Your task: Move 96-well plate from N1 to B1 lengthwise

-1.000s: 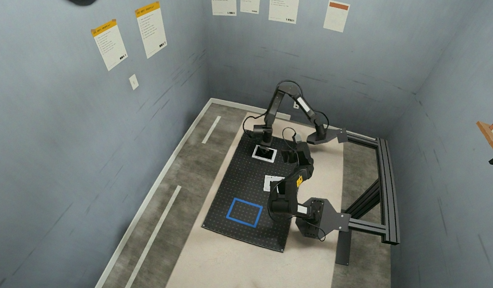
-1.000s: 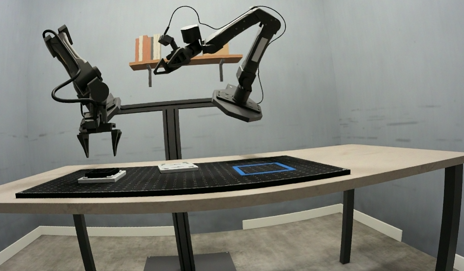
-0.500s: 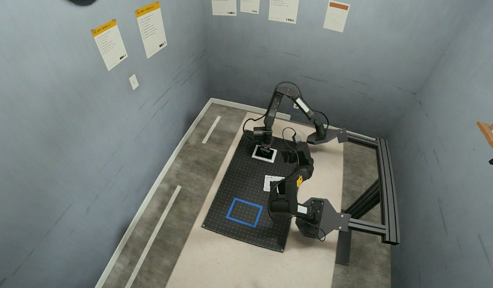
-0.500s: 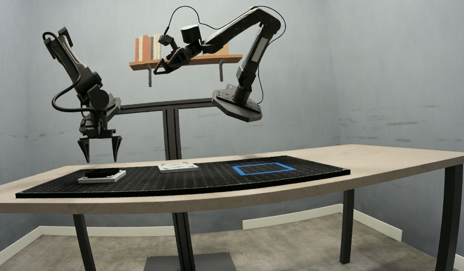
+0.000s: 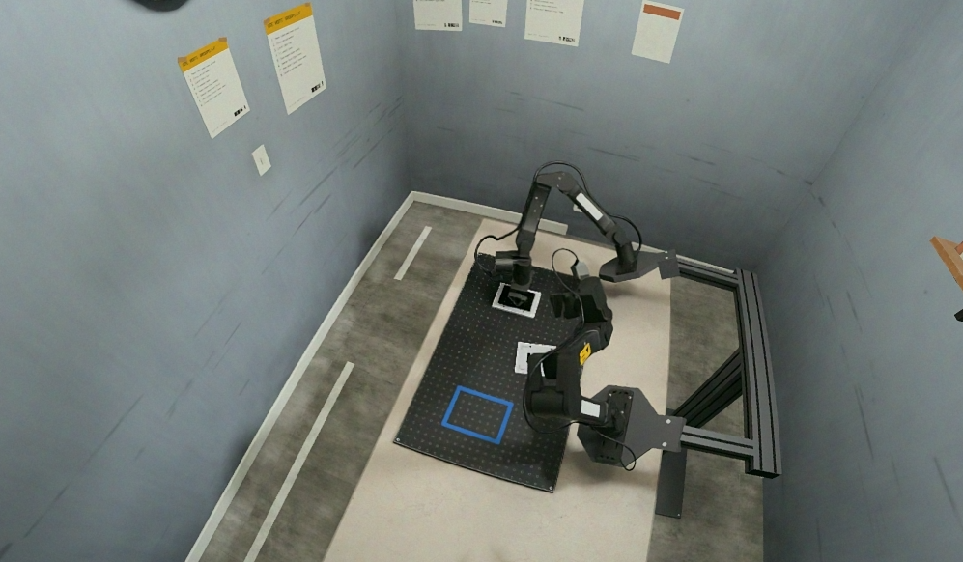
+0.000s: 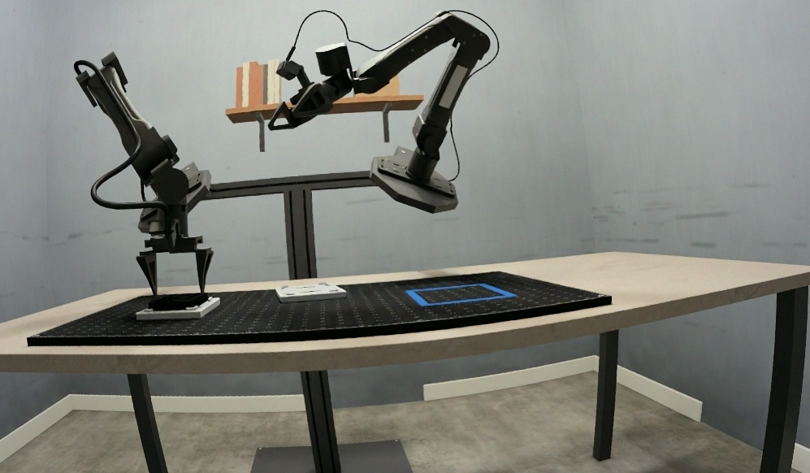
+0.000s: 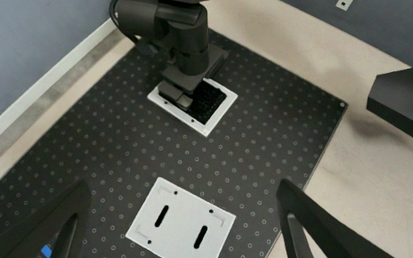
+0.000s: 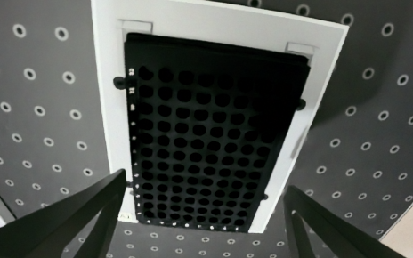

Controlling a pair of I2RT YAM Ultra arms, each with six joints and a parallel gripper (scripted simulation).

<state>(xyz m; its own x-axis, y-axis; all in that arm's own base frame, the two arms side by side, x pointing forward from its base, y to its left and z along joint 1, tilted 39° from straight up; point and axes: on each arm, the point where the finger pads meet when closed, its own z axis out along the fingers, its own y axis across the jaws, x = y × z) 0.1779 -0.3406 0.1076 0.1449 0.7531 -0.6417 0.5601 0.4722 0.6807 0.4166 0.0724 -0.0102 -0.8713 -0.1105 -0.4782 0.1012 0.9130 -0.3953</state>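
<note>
The black 96-well plate lies 1 cm ahead of my right hand and 2 cm below it.
</note>
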